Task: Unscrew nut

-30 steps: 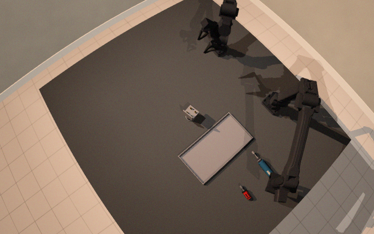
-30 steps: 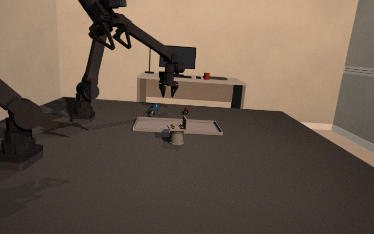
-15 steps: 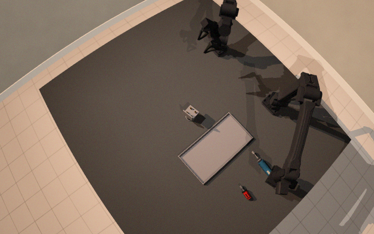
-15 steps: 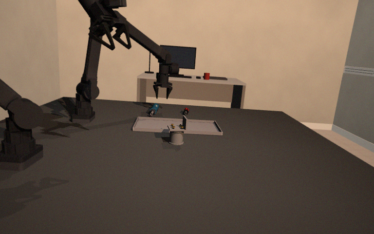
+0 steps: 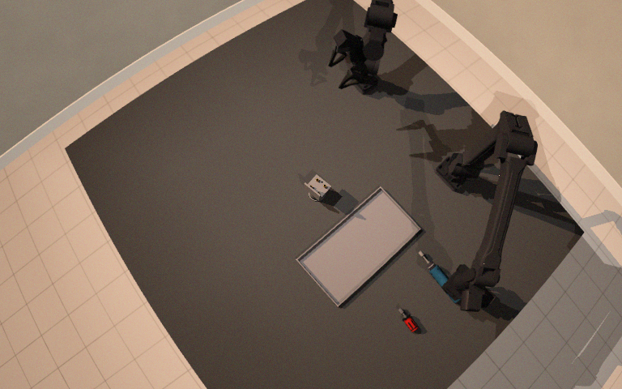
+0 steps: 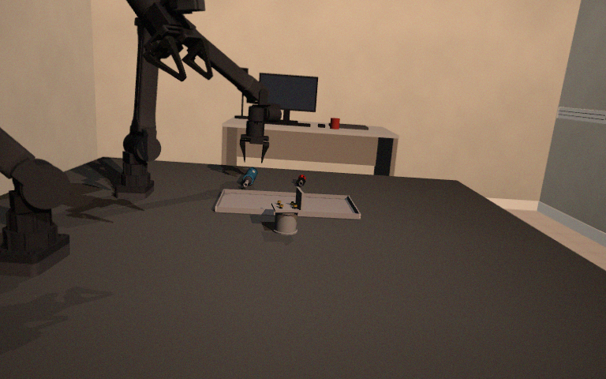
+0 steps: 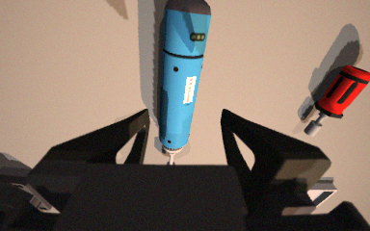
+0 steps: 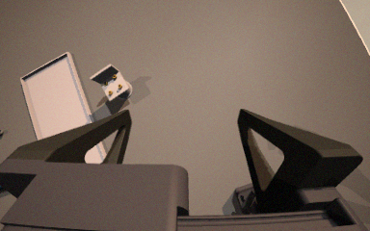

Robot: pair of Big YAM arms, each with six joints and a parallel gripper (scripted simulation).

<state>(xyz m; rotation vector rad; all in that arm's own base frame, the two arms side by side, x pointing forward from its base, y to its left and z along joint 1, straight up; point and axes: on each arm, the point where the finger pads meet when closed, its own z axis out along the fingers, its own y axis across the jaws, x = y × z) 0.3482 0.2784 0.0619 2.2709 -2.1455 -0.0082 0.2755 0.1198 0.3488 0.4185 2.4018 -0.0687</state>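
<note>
The grey bracket is 300 mm below my right hand, 200 mm ahead of it and 180 mm to the left of it. Round my right hand: shallow grey tray (430 mm to the left, 370 mm below, 190 mm ahead); then nut (310 mm below, 210 mm ahead, 200 mm to the left); then joint module (340 mm below, 200 mm ahead, 180 mm to the left).
</note>
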